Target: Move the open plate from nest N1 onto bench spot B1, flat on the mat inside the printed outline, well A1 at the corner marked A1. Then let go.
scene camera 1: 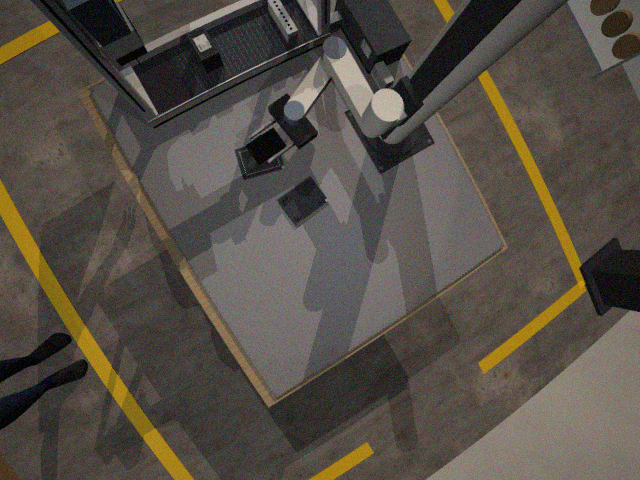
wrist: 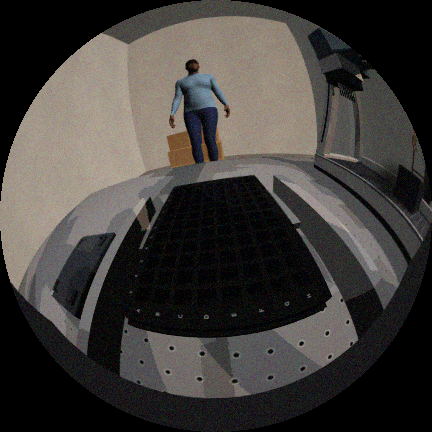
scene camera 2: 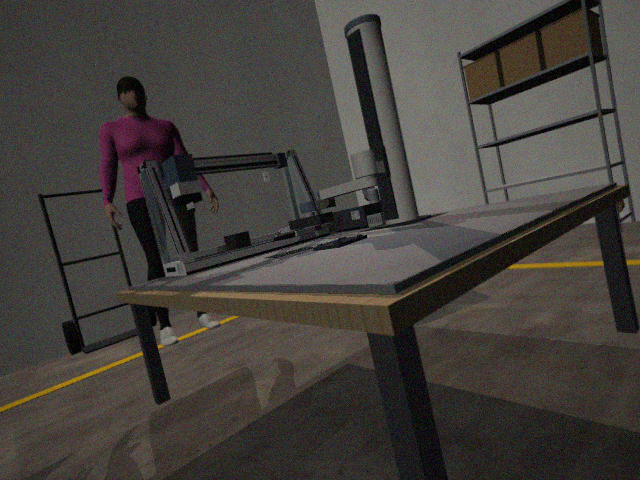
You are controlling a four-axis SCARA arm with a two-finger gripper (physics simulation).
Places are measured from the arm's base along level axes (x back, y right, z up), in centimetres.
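Pixels of known places: gripper, fingertip midpoint: [scene camera 1: 258, 150] [wrist: 212, 194] [scene camera 2: 286, 235]; arm's base at its link origin: [scene camera 1: 389, 129].
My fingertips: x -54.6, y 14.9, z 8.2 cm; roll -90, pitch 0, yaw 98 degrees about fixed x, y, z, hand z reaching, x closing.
Ahead of a thing's pixels: the offset from my fingertips to its top centre. "spot": to the spot under its first point. Level surfaces: height alone.
The open plate @[dx +3.3, dy +0.4, dz +0.3 cm] [scene camera 1: 265, 146] [wrist: 225, 250] is black with a grid of wells. In the wrist view its letters A to H run along the near edge, with A at the left. My gripper [scene camera 1: 258, 149] [wrist: 212, 194] is shut on the plate, one finger on each long side, and holds it raised above the mat @[dz -6.8 cm] [scene camera 1: 268, 289] [wrist: 235, 370]. A dark rectangle with a thin pale outline @[spot: dx -6.8, dy -1.3, dz -6.7 cm] [scene camera 1: 247, 167] shows partly under the plate; its mark is hidden or too small to read. A separate dark flat pad [scene camera 1: 303, 200] [scene camera 2: 341, 241] [wrist: 82, 270] lies beside it. I cannot read any nest or spot label.
A gantry machine [scene camera 1: 222, 85] [scene camera 2: 227, 162] stands along the bench edge, with a small block @[spot: dx +1.5, dy +42.3, dz +5.2 cm] [scene camera 1: 202, 43] and a white perforated strip @[spot: dx +33.1, dy +40.1, dz +2.5 cm] [scene camera 1: 282, 19] inside. The arm's column [scene camera 1: 465, 67] [scene camera 2: 385, 113] and a dark box @[spot: dx +62.4, dy +19.4, dz +4.6 cm] [scene camera 1: 374, 31] stand near it. A person [wrist: 199, 95] stands beyond the bench.
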